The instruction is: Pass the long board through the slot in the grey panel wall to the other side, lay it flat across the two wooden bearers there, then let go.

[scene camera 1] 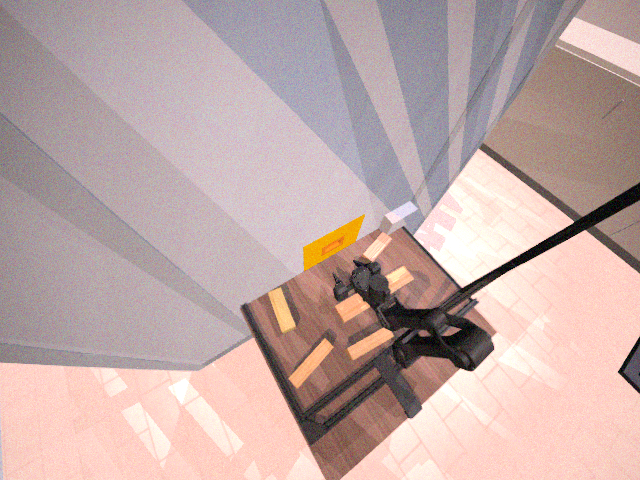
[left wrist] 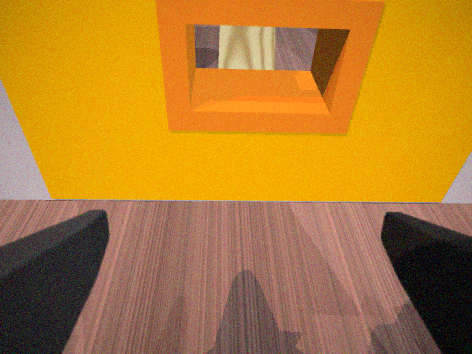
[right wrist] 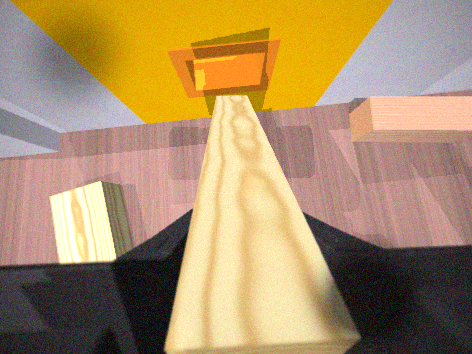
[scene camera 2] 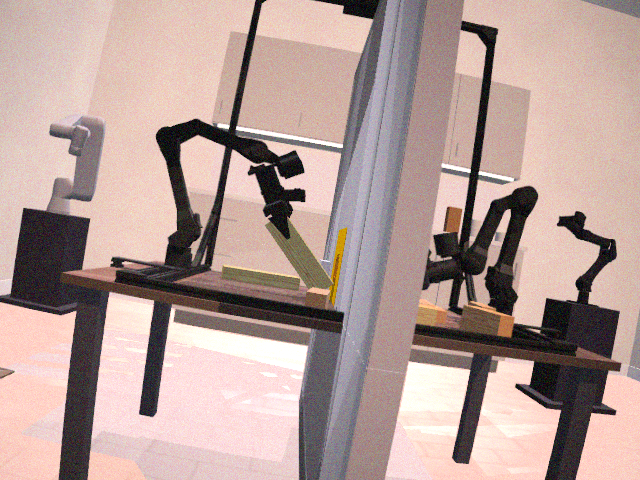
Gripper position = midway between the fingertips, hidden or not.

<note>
My left gripper (scene camera 1: 343,266) is open and holds nothing. Further things: my right gripper (scene camera 2: 289,238), a grey panel wall (scene camera 1: 168,168) and an orange-framed slot (left wrist: 321,100).
My left gripper also shows in the left wrist view (left wrist: 248,224). My right gripper shows as well in the right wrist view (right wrist: 240,208). The orange-framed slot shows as well in the right wrist view (right wrist: 211,70).
</note>
